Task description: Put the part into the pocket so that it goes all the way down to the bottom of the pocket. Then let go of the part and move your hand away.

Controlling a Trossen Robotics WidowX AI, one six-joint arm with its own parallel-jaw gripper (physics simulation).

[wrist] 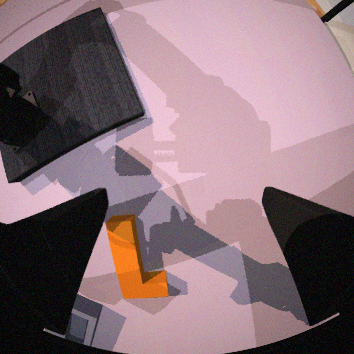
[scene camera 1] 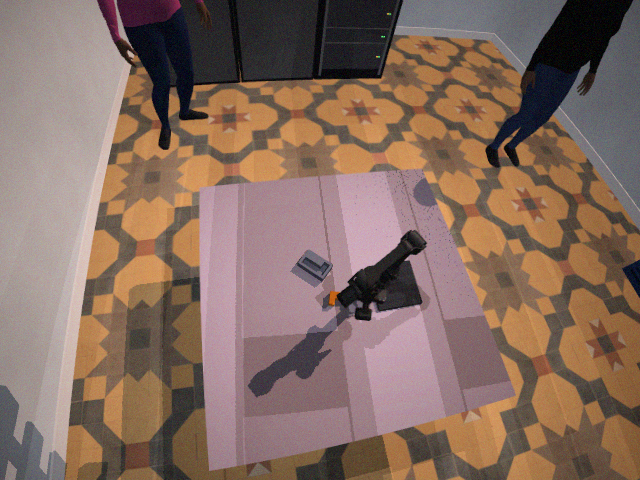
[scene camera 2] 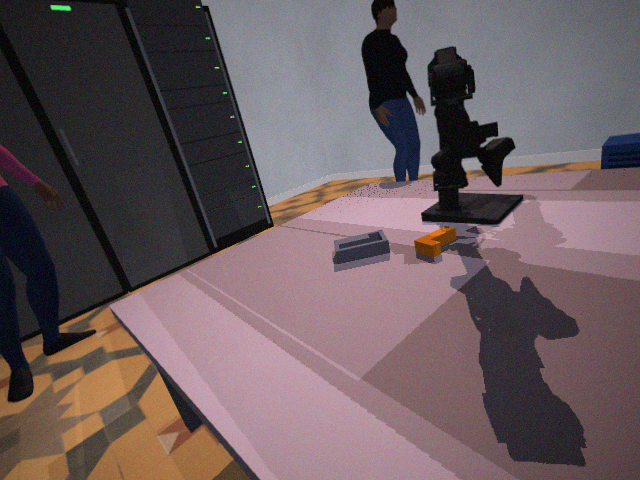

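Seen in the pictures: gripper, fingertip midpoint: point(wrist: 186, 195) point(scene camera 1: 367, 306) point(scene camera 2: 482, 185); arm's base, origin of the base link: point(wrist: 22, 121) point(scene camera 1: 384, 275) point(scene camera 2: 448, 206).
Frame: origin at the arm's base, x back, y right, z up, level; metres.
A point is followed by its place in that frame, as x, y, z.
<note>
The part, an orange L-shaped piece point(scene camera 1: 333, 298) @(-0.277, -0.025, 0.007) point(scene camera 2: 429, 246) @(-0.300, -0.031, 0.002) point(wrist: 126, 265) @(-0.237, -0.025, 0.006), lies flat on the table near the arm's base. The grey block point(scene camera 1: 311, 273) @(-0.324, 0.125, -0.006) point(scene camera 2: 364, 252) @(-0.326, 0.130, -0.007) point(wrist: 89, 306) @(-0.274, 0.086, -0.007) stands apart from it, with the recessed pocket point(scene camera 1: 316, 264) @(-0.287, 0.157, 0.003) open at its top. The orange part is outside the pocket. In the wrist view the block shows partly at the lower left, cut off by a finger. My gripper point(scene camera 2: 498, 182) point(wrist: 186, 195) @(-0.183, -0.129, 0.106) is open and empty, above the table. In the wrist view the part appears beside the left finger, inside the gap. The arm hides the fingertips in scene camera 1.
The arm's black base plate point(scene camera 1: 405, 294) @(0.054, -0.120, -0.007) point(scene camera 2: 478, 207) @(-0.002, -0.083, -0.005) point(wrist: 85, 85) @(-0.021, -0.102, -0.007) sits on the pinkish table point(scene camera 1: 279, 217) @(-0.365, 0.477, -0.024) point(scene camera 2: 268, 310) @(-0.598, 0.232, -0.024), close behind the part. Broad shadows cross the tabletop. Two people and dark cabinets point(scene camera 1: 276, 41) point(scene camera 2: 77, 129) stand beyond the table.
</note>
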